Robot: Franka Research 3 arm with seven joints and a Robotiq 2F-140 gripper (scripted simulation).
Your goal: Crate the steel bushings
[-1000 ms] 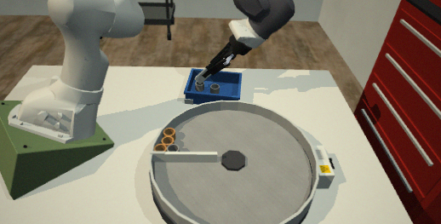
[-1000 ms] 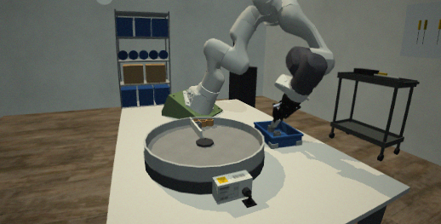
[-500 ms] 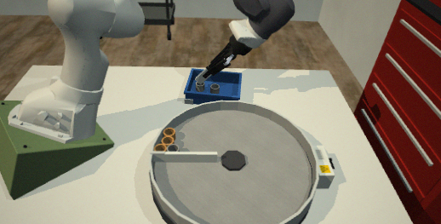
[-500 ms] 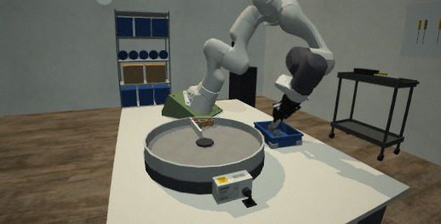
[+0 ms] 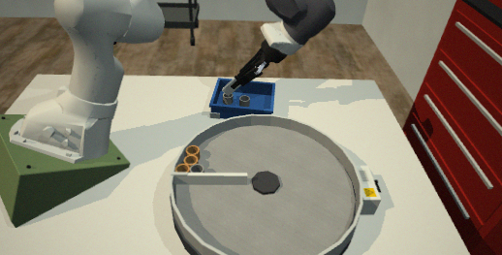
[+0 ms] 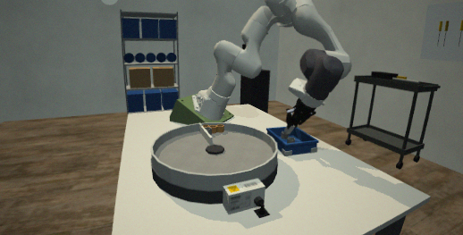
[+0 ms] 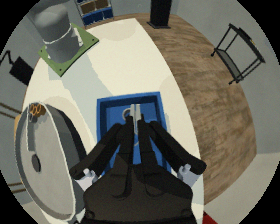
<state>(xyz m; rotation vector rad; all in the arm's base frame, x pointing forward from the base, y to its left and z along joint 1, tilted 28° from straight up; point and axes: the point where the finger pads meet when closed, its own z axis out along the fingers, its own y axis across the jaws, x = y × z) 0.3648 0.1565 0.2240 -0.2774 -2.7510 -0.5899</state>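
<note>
The blue crate lies 4 cm below my hand, 3 cm ahead of it and 2 cm to the right of it. From my hand the other things lie so: turning table 38 cm to the right, 4 cm ahead, 1 cm below.
</note>
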